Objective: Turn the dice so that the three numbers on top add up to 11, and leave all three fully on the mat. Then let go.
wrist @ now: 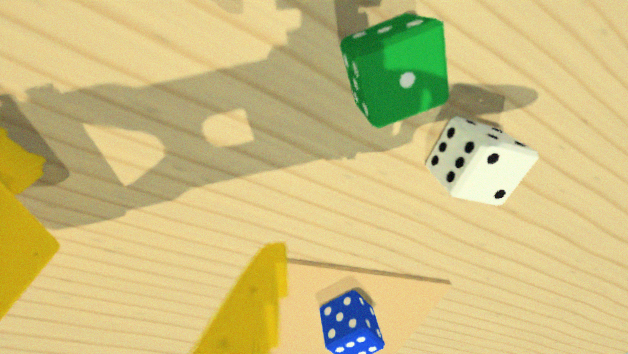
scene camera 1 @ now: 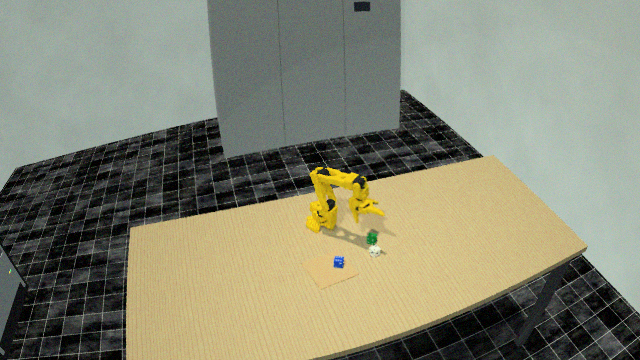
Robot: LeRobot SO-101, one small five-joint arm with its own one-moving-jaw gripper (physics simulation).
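Pixels of known places: hand at its tool point: (wrist: pixel 286 261) (scene camera 1: pixel 357 222); arm's base at its link origin: (scene camera 1: pixel 322 227).
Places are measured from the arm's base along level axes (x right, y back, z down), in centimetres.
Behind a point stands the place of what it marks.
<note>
My gripper (scene camera 1: pixel 370 218) (wrist: pixel 168 245) is open and empty, its jaws wide apart, above the table on the robot's side of the green die. The blue die (scene camera 1: pixel 339 262) @(x 1.4, y -22.8, z -3.1 cm) (wrist: pixel 351 322) @(x -0.2, y -20.3, z -2.6 cm) rests on the thin tan mat (scene camera 1: pixel 320 274) @(x 8.1, y -23.6, z -0.4 cm) (wrist: pixel 412 300) @(x -1.2, y -25.8, z -0.4 cm); the wrist view shows its five-pip face and part of a face with several pips. The green die (scene camera 1: pixel 372 238) @(x -13.4, y -15.1, z -2.9 cm) (wrist: pixel 400 70) @(x -13.9, y -13.3, z -3.0 cm) is off the mat, showing one pip on its broad face and three on a side. The white die (scene camera 1: pixel 374 251) @(x -11.5, y -21.6, z -2.9 cm) (wrist: pixel 482 165) @(x -12.4, y -19.1, z -3.0 cm) is off the mat beside it, showing two and six pips. I cannot tell surely which faces are uppermost.
The wooden table (scene camera 1: pixel 225 290) @(x 40.4, y -22.1, z 0.0 cm) carries the yellow arm (scene camera 1: pixel 322 217) @(x 0.3, y -1.3, z -5.7 cm), whose base stands near the back edge. The green and white dice are close together, to the right of the mat in the scene view. A tall grey cabinet (scene camera 1: pixel 310 75) stands behind the table.
</note>
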